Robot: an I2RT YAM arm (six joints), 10 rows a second.
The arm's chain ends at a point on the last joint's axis. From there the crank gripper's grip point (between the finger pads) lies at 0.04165 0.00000 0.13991 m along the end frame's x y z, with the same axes.
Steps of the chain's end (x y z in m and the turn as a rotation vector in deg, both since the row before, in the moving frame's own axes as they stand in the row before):
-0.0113 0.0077 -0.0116 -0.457 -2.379 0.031
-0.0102 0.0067 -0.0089 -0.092 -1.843 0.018
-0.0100 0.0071 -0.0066 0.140 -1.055 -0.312
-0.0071 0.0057 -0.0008 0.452 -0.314 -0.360
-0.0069 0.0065 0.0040 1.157 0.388 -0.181
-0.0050 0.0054 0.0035 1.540 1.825 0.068
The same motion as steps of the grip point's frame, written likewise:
-0.0171 0.0088 -0.0100 -0.457 -2.379 0.031
-0.0147 0.0069 -0.0076 -0.092 -1.843 0.018
-0.0126 0.0065 -0.0059 0.140 -1.055 -0.312
-0.0079 0.0043 -0.0006 0.452 -0.314 -0.360
-0.0060 0.0035 0.0037 1.157 0.388 -0.181
-0.0006 0.0017 0.0021 1.540 1.825 0.068

